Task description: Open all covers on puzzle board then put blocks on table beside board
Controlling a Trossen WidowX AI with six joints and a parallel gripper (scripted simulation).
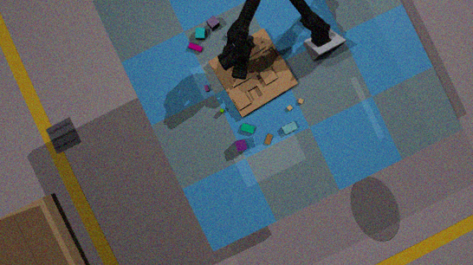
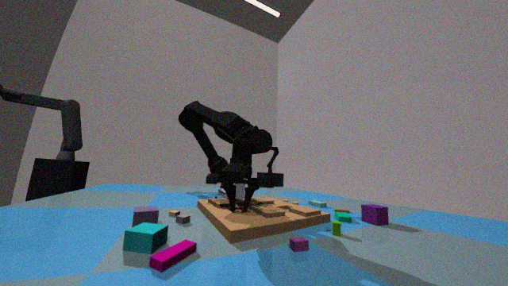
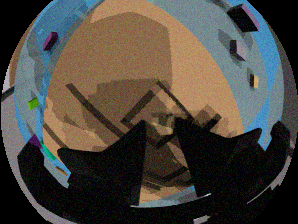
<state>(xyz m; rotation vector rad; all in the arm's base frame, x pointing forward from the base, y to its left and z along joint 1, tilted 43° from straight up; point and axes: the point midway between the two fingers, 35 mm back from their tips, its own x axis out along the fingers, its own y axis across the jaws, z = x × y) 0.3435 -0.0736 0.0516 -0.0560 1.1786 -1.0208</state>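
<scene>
My gripper tip is 140 mm to the left of the grey block and 10 mm above it. Round my gripper tip: magenta block (200 mm ahead, 30 mm to the left, 10 mm below); magenta bar (160 mm to the right, 160 mm ahead, 10 mm below); teal cube (200 mm to the right, 110 mm ahead).
</scene>
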